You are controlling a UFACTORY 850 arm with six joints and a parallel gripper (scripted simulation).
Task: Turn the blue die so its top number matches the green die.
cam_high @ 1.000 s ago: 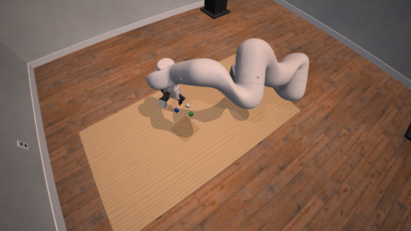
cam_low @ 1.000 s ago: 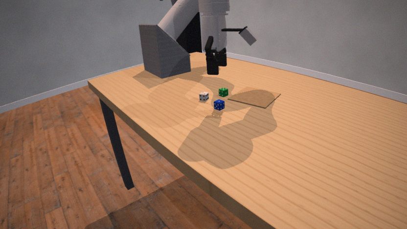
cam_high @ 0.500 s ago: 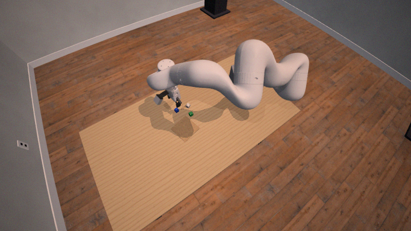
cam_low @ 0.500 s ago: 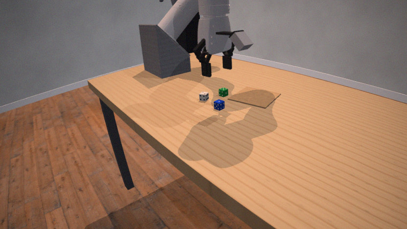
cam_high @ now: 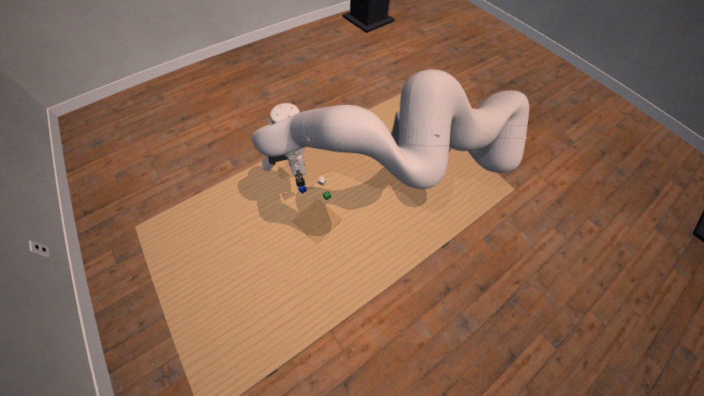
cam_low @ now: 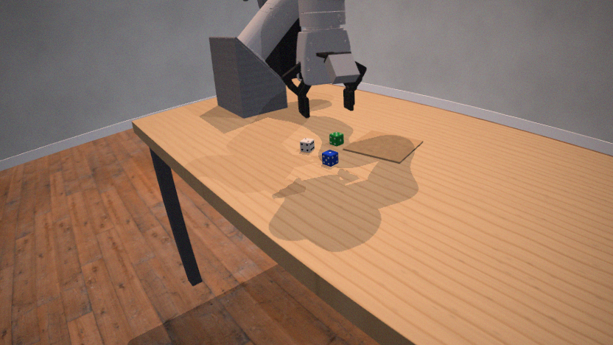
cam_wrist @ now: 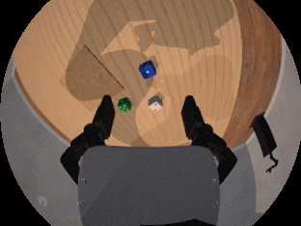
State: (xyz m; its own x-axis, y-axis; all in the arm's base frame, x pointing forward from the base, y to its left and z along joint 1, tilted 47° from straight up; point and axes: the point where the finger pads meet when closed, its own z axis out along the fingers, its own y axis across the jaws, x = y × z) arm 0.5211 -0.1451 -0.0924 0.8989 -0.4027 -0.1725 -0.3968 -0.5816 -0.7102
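The blue die lies 110 mm below my hand. From my hand the other things lie so: white die: 110 mm below, 90 mm behind, 20 mm to the left; mat: 150 mm to the left, 120 mm below, 30 mm ahead; green die: 110 mm below, 90 mm to the left, 60 mm behind.
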